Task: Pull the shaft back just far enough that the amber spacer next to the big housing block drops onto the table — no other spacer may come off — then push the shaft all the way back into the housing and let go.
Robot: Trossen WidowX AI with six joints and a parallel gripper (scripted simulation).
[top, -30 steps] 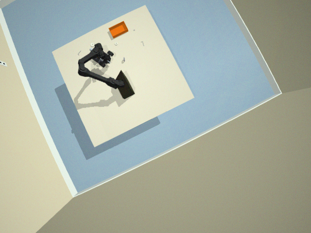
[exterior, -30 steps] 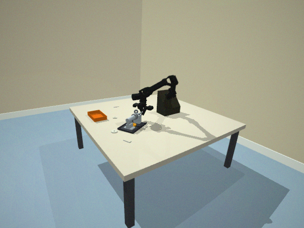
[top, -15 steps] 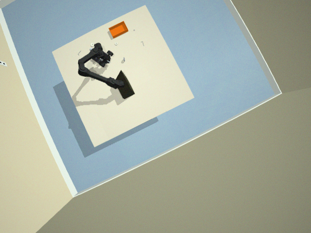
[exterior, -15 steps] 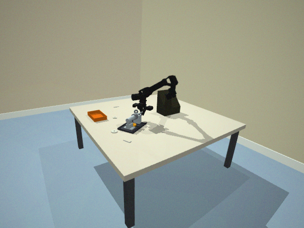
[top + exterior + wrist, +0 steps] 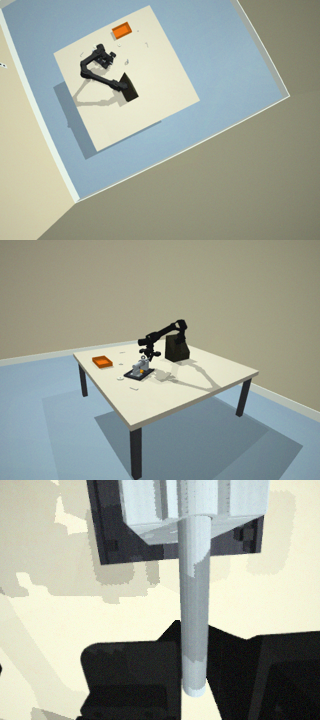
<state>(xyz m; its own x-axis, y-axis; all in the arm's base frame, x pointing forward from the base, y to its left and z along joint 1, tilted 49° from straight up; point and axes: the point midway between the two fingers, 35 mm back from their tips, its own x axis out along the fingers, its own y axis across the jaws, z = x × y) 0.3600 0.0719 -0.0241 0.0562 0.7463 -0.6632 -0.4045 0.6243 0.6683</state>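
The pale grey shaft lies 70 mm ahead of my gripper tip, 40 mm above it and 30 mm to the left of it. The rest, counted from my gripper tip: amber spacer (150 mm ahead, 70 mm to the left, 30 mm below); then orange tray (310 mm ahead, 290 mm to the right, 30 mm below).
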